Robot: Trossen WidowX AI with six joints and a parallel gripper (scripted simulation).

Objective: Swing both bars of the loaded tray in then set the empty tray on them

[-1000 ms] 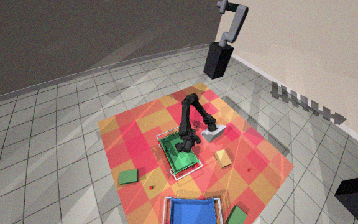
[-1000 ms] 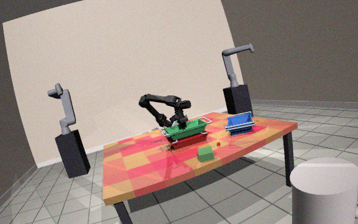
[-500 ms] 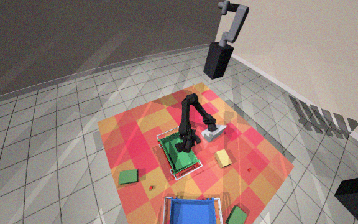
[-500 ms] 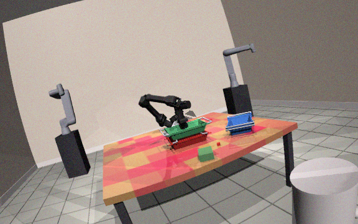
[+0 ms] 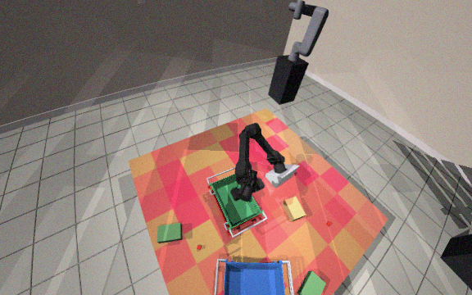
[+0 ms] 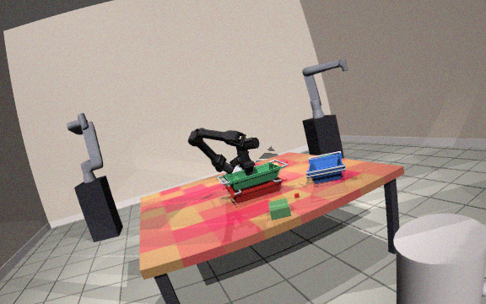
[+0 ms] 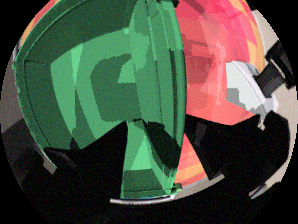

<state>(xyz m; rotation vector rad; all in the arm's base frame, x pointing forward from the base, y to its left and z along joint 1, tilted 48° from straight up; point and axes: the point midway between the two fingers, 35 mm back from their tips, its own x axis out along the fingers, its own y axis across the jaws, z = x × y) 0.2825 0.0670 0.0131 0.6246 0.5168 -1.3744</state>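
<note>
My gripper tip is 80 mm short of the green tray and 30 mm below it. The rest, counted from my gripper tip: tan block (230 mm behind, 190 mm to the left, 50 mm below).
</note>
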